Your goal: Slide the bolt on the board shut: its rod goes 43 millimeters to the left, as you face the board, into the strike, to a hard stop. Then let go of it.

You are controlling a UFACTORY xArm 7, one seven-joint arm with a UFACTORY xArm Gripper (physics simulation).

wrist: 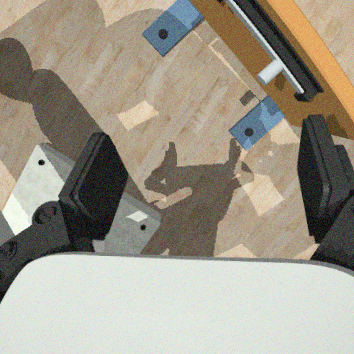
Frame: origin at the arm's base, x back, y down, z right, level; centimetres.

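Where they show: gripper, fingertip midpoint: point(202, 147).
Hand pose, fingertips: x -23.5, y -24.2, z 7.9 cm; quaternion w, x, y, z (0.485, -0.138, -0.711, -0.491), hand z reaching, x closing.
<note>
Each offset is from my fingertips to the top centre of the thing. Level surfaces: height alone.
The upright wooden board {dz +4.7, dx -11.5, dy +10.2 cm} point(292, 114) runs diagonally across the top right. On its face is the bolt, a light grey rod {dz +4.1, dx -10.0, dy +13.2 cm} point(252, 37) in a black housing {dz +2.0, dx -9.8, dy +11.8 cm} point(280, 42), with a pale cylindrical knob {dz +5.5, dx -7.7, dy +13.1 cm} point(270, 71) sticking out toward the lower left. The strike cannot be made out in this view; the upper part of the board is cut off by the frame's edge. My gripper point(202, 147) is wide open and empty. Its fingers are below the knob in the view, one at the left and one at the right near the board's lower end. The knob is not between the fingertips.
Two blue brackets point(172, 26) point(257, 123), each with a dark hole, stand at the board's foot on the wood-grain table {dy +27.3 cm} point(200, 100). The grey robot base plate point(42, 185) shows at the lower left, partly behind the left finger. Shadows of the arm and gripper fall across the table.
</note>
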